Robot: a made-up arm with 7 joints.
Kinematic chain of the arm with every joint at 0, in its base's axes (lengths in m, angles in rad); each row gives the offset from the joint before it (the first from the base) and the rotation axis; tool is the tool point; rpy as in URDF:
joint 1: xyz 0 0 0.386 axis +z
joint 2: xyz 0 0 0 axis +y
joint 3: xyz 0 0 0.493 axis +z
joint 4: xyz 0.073 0 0 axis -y
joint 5: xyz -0.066 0 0.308 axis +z
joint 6: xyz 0 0 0 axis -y
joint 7: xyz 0.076 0 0 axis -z
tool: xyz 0 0 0 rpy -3.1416 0 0
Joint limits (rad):
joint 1: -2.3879..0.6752
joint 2: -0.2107..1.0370
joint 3: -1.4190..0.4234
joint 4: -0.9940..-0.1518
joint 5: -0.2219..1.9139
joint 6: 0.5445..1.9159
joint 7: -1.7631..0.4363
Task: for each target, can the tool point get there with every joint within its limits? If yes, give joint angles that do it. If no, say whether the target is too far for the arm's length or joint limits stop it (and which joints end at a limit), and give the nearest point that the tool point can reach.
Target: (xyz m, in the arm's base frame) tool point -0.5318 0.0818 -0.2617
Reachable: no: joint limits stop it (at a limit: joint 1, joint 2, joint 4, joint 6) | nearest point -0.6708 -0.3783 0.4632 | short by 0.870 m
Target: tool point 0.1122 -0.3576 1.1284
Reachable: yes | joints -0.8137 0.0879 -0.6732 -0.8142 0.9240 0.8411 -0.8515
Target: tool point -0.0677 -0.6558 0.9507
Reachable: yes | joints -1.4347 0.5866 -0.6197 -0.6718 0.0881 1.3845 -0.0758
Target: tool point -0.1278 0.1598 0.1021
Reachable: no: joint limits stop it (at a limit: joint 1, joint 2, joint 3, joint 4, joint 6) | nearest point 0.4921 0.5942 0.4513 | short by 0.834 m
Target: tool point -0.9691 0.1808 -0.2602
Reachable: no: too far | nearest point -0.6973 -0.3144 0.5047 | short by 0.951 m
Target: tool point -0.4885 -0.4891 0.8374
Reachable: yes | joints -2.1244 0.5918 -0.5603 -0.9084 0.7660 0.9928 -0.8498
